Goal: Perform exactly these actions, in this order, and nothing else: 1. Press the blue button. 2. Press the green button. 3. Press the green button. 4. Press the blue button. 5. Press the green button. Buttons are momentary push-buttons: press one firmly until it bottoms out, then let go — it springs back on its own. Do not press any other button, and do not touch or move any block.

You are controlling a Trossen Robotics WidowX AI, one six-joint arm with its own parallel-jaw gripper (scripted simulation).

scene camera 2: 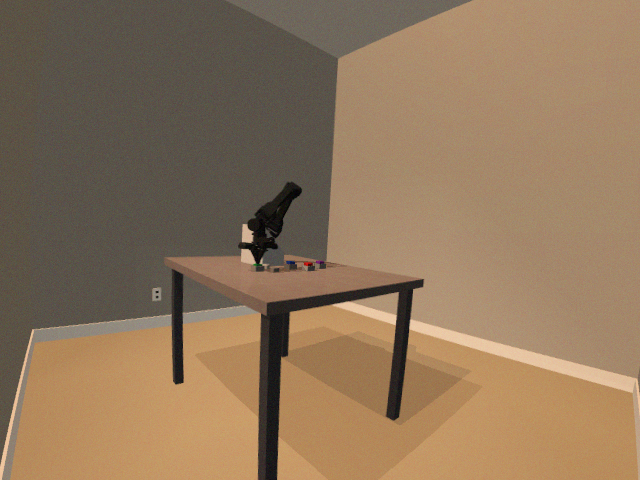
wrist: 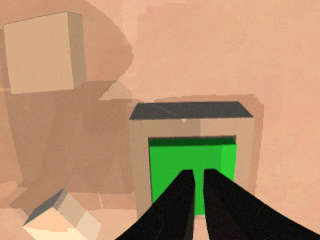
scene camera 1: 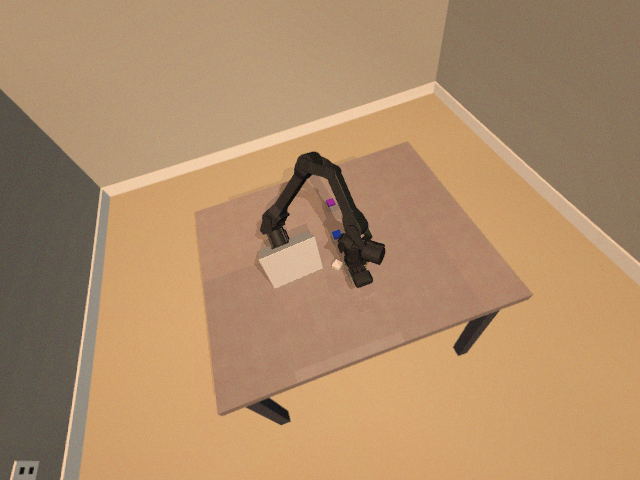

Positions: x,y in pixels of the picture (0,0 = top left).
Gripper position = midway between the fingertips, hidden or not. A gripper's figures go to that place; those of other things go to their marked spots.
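Scene:
The robot's gripper (wrist: 197,179) is 10 cm from the lens, and a green button (wrist: 169,156) is likewise 10 cm from the lens.

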